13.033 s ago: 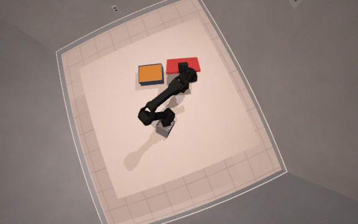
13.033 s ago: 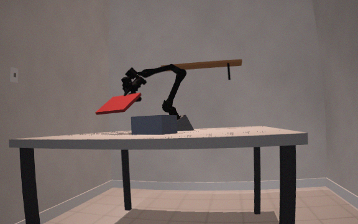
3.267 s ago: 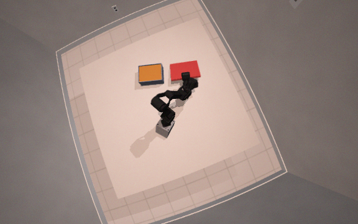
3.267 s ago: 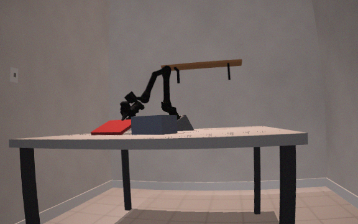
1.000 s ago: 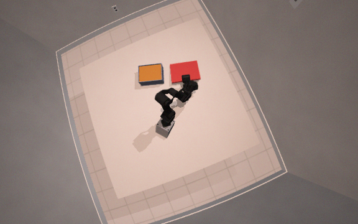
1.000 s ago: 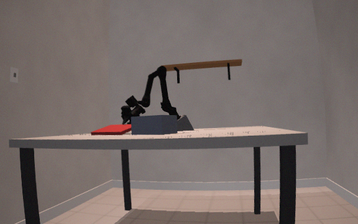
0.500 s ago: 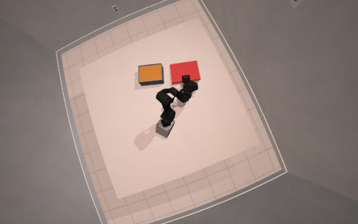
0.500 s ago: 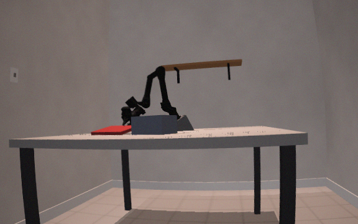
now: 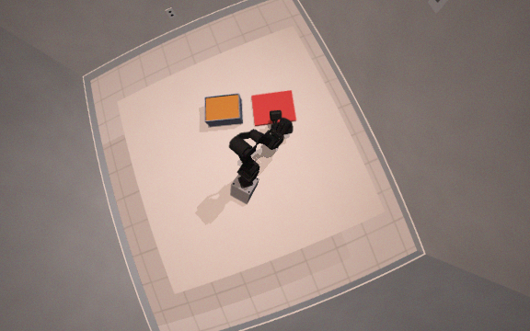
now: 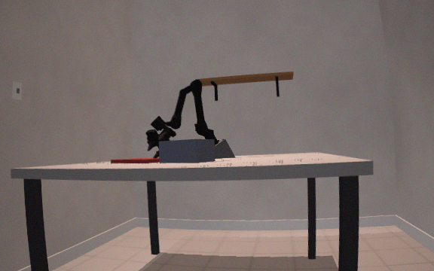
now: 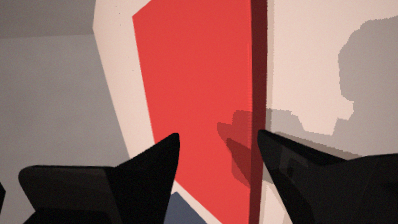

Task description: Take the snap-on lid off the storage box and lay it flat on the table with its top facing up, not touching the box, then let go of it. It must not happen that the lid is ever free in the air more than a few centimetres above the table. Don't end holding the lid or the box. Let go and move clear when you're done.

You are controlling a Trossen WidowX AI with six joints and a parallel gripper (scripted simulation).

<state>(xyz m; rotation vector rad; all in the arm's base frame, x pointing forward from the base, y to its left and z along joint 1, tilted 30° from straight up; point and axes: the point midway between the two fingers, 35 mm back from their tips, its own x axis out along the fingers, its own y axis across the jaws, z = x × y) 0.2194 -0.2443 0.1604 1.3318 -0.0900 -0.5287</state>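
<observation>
Right now my hand is 10 cm short of the red lid, 5 cm above it and 4 cm to the left of it. From my hand the other things lie so: storage box (23 cm to the left, 21 cm ahead, 1 cm below).
</observation>
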